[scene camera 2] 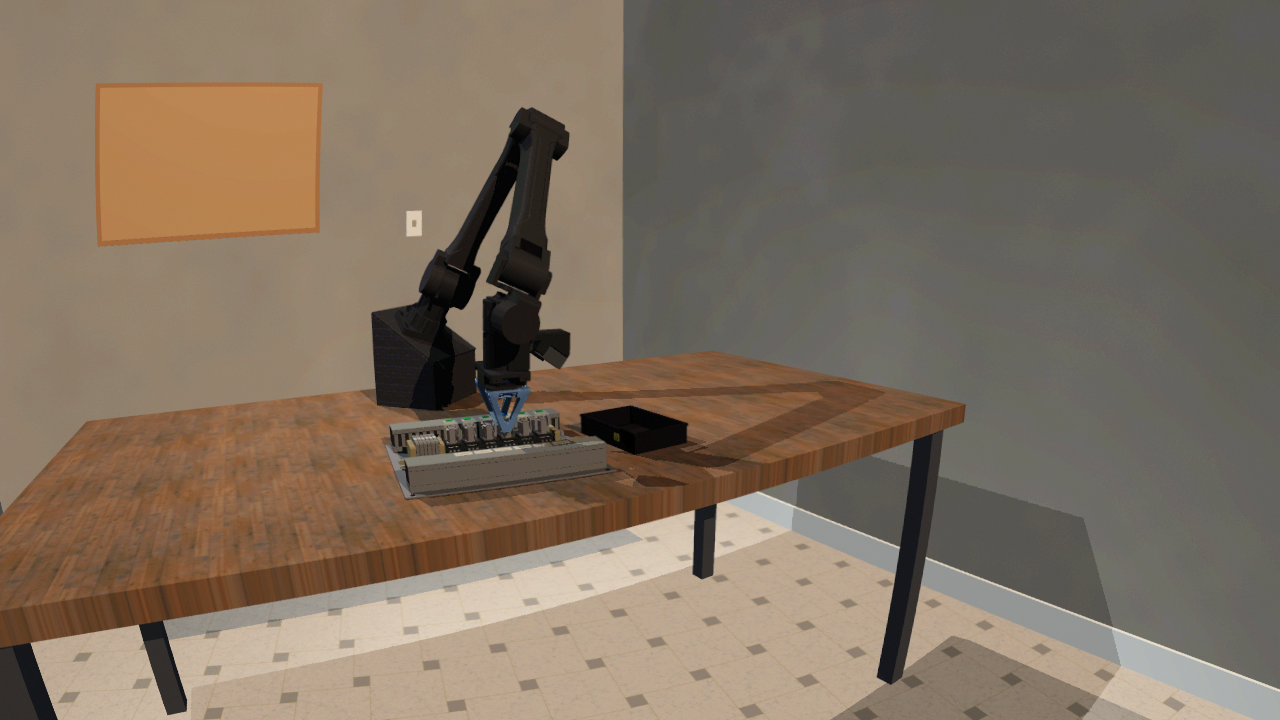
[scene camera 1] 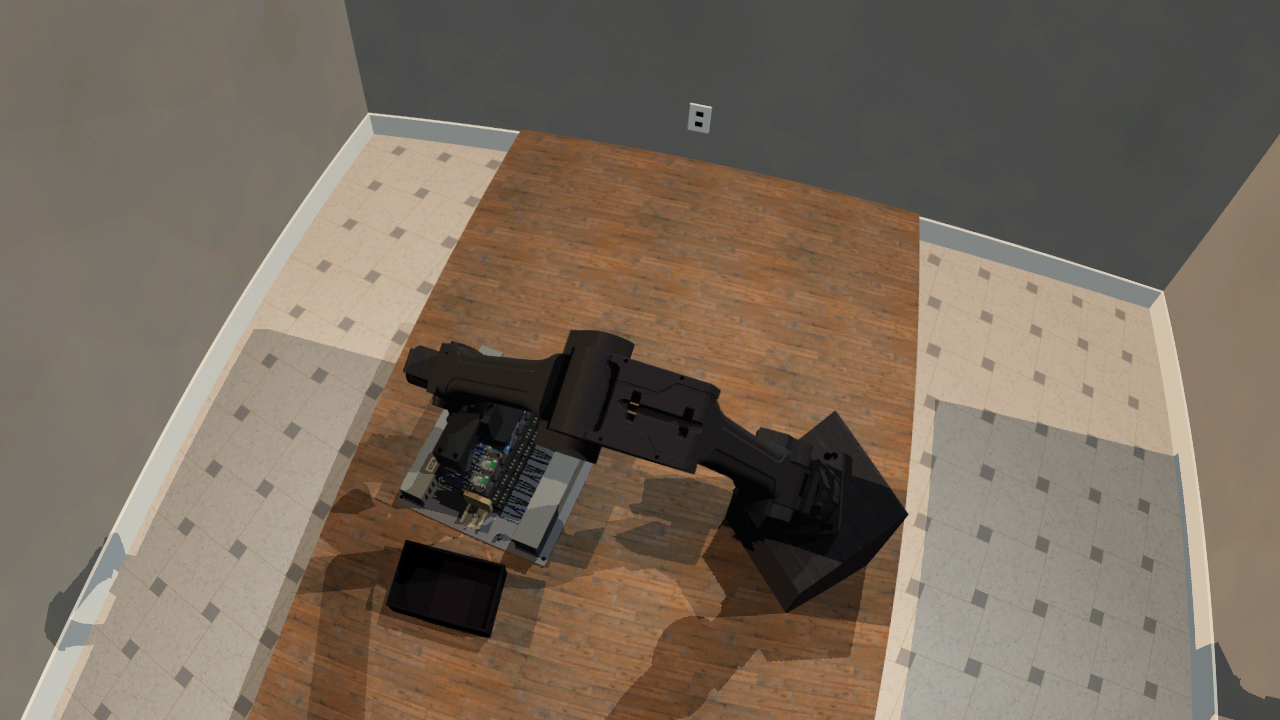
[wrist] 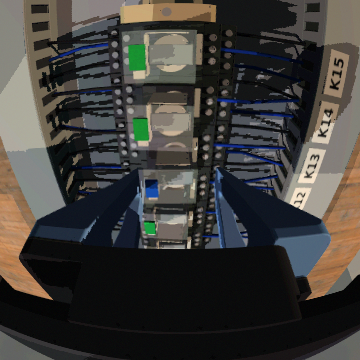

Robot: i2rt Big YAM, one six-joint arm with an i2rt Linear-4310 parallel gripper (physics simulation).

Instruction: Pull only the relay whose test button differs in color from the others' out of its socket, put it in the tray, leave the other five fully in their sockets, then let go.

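Places are measured from the arm's base along level axes (x ahead, y left, z up), in metres.
Pixels of known places: gripper, fingertip midpoint: [scene camera 2: 502, 428] [scene camera 1: 495, 447] [wrist: 178, 176]; arm's base, link origin: [scene camera 2: 420, 330] [scene camera 1: 814, 492].
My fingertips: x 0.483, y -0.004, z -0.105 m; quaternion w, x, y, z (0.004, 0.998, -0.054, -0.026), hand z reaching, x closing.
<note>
Ahead of a thing's pixels: the offset from my fingertips to its top centre. "spot": to the spot under its first point.
The relay with the blue test button [wrist: 172, 192] sits in the row between green-button relays. Two green-button relays, one {dx +0.001, dy +0.068, dz +0.019 m} [wrist: 172, 57] near the top and one {dx -0.003, dy +0.038, dz +0.019 m} [wrist: 172, 122] below it, and another {dx -0.014, dy -0.052, dz +0.019 m} [wrist: 171, 227] toward the gripper body show in the wrist view. My gripper [wrist: 178, 176] [scene camera 2: 507, 430] is partly open, its blue fingertips on either side of the blue-button relay with gaps beside it. It points down over the relay row; exact tip height is hard to tell. The black tray {dx +0.005, dy +0.241, dz -0.016 m} [scene camera 1: 497, 601] [scene camera 2: 660, 437] stands beside the panel. In scene camera 1 the arm hides part of the row.
The relay panel has a long grey wire duct [scene camera 1: 559, 501] [scene camera 2: 505, 470] along one side. Wires run on both sides of the sockets. A tan end block {dx +0.003, dy +0.087, dz -0.010 m} [wrist: 190, 13] closes the row. Labels K15 {spot: dx +0.092, dy +0.057, dz -0.008 m} [wrist: 337, 73], K14 [wrist: 325, 123] and K13 {spot: dx +0.084, dy -0.004, dz -0.008 m} [wrist: 311, 167] line the duct.
</note>
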